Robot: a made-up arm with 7 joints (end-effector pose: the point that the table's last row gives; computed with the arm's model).
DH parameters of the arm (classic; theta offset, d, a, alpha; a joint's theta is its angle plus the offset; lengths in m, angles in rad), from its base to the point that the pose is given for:
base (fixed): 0 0 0 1.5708
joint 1: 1.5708 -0.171 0 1.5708
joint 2: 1.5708 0 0 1.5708
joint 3: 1.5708 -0.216 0 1.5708
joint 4: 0 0 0 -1.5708
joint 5: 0 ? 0 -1.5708
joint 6: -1.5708 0 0 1.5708
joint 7: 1.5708 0 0 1.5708
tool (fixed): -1.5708 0 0 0
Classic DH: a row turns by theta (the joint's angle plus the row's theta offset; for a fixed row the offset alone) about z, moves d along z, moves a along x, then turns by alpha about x.
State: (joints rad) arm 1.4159 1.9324 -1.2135 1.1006 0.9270 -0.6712 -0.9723
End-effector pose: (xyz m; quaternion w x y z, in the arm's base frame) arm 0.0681 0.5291 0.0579 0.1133 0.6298 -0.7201 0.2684
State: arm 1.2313 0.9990 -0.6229 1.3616 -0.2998 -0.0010 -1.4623
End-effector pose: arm 0.2888 0.3235 0.0808 0.1277 -0.6197 0.7479 -0.2008
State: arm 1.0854 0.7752 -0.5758 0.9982 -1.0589 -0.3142 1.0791
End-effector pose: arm 0.3436 0.3335 -0.0083 0.5396 0.3735 -0.1054 -0.7471
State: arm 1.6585 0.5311 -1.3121 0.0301 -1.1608 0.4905 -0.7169
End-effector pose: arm 0.3749 0.3848 0.0346 0.0715 0.9296 -0.1080 -0.3452
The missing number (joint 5, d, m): -0.217
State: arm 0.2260 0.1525 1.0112 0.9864 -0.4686 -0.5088 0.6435
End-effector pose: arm 0.1628 0.3736 -0.2791 0.7319 0.1867 -0.6529 -0.0567
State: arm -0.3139 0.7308 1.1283 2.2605 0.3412 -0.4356 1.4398
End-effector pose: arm 0.0814 0.3357 0.0187 0.3490 0.2196 -0.5453 -0.7299
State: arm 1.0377 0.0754 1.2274 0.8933 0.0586 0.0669 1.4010
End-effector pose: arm 0.3209 0.3563 -0.1233 0.3134 -0.3303 -0.8901 0.0182
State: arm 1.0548 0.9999 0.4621 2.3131 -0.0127 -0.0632 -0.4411
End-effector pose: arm 0.0510 0.2678 0.1356 0.3356 -0.4342 0.8340 -0.0573
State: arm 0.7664 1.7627 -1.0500 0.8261 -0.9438 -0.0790 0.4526
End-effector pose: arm 0.1034 0.5538 0.0071 0.5696 0.5026 0.3085 -0.5725
